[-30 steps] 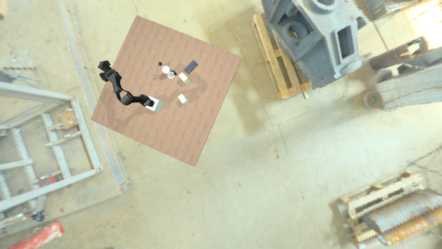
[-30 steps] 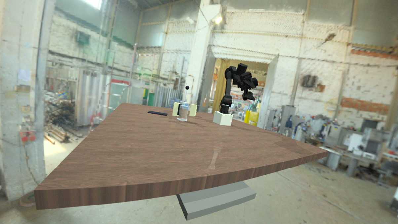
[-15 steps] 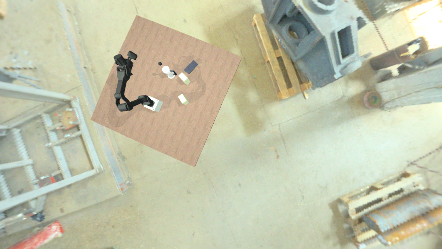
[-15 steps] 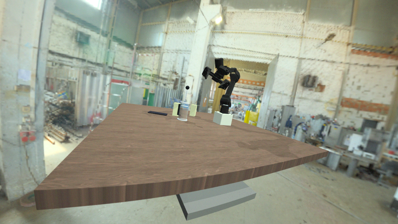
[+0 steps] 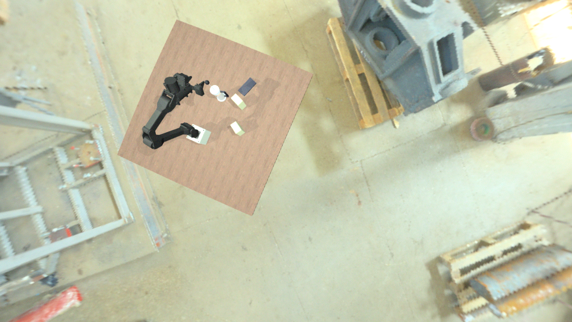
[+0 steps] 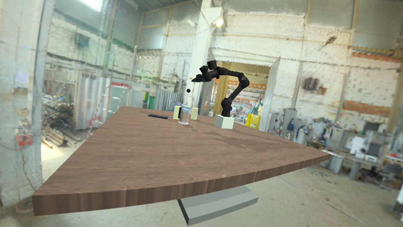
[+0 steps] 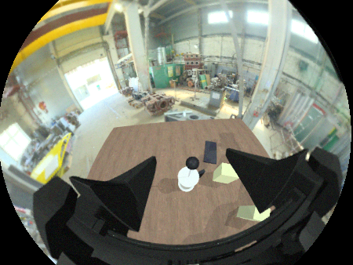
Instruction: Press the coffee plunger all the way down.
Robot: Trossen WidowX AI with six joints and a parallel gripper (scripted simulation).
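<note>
Now: the coffee press 20 cm below my gripper tip, 3 cm to the right of it and 3 cm ahead of it. The rest, counted from my gripper tip: dark flat slab (32 cm below, 18 cm to the right, 18 cm ahead).
</note>
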